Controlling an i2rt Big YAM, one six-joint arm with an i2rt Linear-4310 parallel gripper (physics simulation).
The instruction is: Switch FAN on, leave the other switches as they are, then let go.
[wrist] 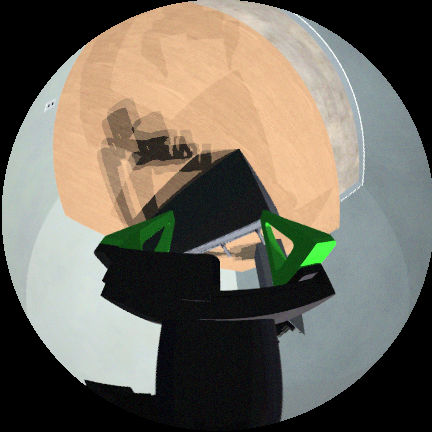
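Where they show: gripper, fingertip midpoint: (217, 214); arm's base at its link origin: (286, 320).
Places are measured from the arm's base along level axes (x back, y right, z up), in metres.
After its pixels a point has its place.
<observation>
The switch box (220, 192) @(x -0.584, y -0.053, z -0.315 m) is a black-topped block with its grey front panel (231, 238) @(x -0.471, y -0.080, z -0.287 m) facing the lower side of the view. Two thin grey levers (226, 249) @(x -0.368, y -0.131, z -0.310 m) (260, 237) @(x -0.392, y -0.019, z -0.306 m) stick out of that panel. No label can be read, so I cannot tell which one is FAN or whether it is on. My gripper (217, 214) @(x -0.622, y -0.046, z -0.236 m) has two green triangular fingers. It is open with nothing between the fingers, which overlap the box in the view; I cannot tell the gap to it. The left finger and the black gripper body hide part of the panel and any levers there.
A light wooden table top (280, 120) @(x -0.625, y 0.116, z -0.422 m) lies under the box and carries dark shadows of the arm. A mottled grey surface (332, 100) runs beyond its right edge. A grey upright part (263, 265) @(x -0.096, y -0.051, z -0.297 m) shows behind the right finger. A wall outlet (50, 105) is at the far left.
</observation>
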